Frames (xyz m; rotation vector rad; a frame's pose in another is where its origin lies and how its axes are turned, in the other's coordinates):
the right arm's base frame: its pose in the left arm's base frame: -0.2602 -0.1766 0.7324 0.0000 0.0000 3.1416
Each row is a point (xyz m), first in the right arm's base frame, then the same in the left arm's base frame.
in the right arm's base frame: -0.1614 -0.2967 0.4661
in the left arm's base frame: -0.0988 0.1201 1.1985
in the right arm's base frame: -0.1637 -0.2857 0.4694
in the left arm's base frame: -0.0965 0.1091 1.2018
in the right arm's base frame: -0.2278 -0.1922 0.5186
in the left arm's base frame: -0.0324 0.0156 1.2510
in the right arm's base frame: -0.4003 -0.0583 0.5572
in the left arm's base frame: 0.1401 -0.1183 1.2896
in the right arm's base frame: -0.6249 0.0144 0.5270
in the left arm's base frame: 0.3647 -0.1910 1.2594
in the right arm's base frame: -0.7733 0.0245 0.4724
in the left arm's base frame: 0.5131 -0.2011 1.2048
